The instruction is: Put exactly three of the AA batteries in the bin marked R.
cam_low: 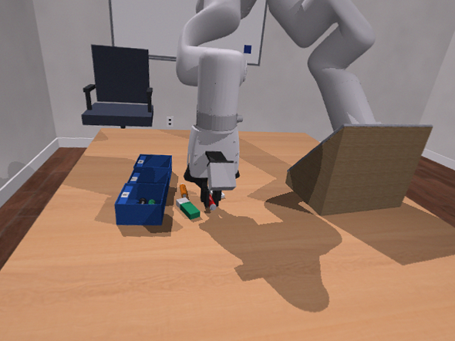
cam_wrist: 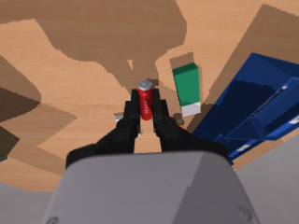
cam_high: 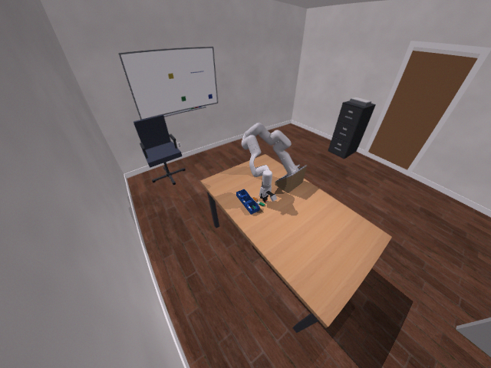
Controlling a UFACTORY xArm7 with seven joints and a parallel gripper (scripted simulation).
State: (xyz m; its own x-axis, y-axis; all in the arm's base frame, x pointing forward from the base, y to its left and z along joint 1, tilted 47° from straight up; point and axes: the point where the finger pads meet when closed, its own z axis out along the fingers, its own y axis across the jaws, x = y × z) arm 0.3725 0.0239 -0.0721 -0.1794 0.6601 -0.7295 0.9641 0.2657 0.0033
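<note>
The green-and-white block is 5 cm ahead of my hand, 2 cm below it and 1 cm to the left of it. Round my hand: red battery (2 cm below); white domino (7 cm to the right, 3 cm below, 2 cm behind); orange battery (6 cm to the right, 6 cm ahead, 2 cm below).
</note>
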